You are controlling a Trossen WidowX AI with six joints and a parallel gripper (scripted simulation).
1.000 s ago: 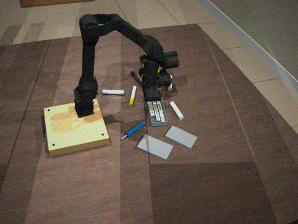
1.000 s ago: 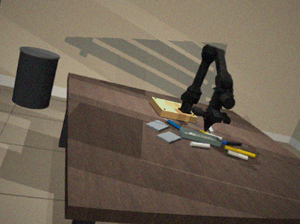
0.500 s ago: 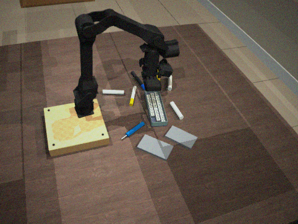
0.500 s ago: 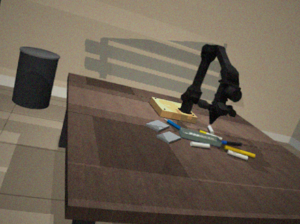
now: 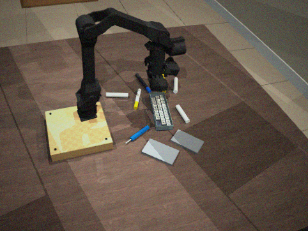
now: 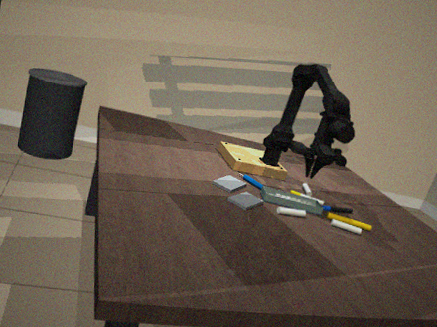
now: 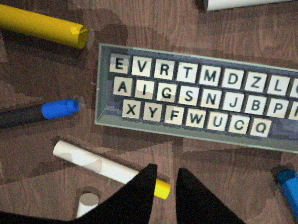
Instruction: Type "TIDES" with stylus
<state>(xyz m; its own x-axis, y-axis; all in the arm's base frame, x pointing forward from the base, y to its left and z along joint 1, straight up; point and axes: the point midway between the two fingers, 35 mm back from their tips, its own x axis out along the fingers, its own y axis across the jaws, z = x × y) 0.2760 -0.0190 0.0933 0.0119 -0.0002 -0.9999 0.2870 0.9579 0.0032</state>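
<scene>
Right now the blue stylus is 14 cm behind my gripper tip, 13 cm to the right of it and 9 cm below it. Also, from my gripper tip: blue-capped black pen: 13 cm to the left, 9 cm below, 3 cm ahead; then grey stylus tip: 17 cm behind, 15 cm to the right, 9 cm below.
</scene>
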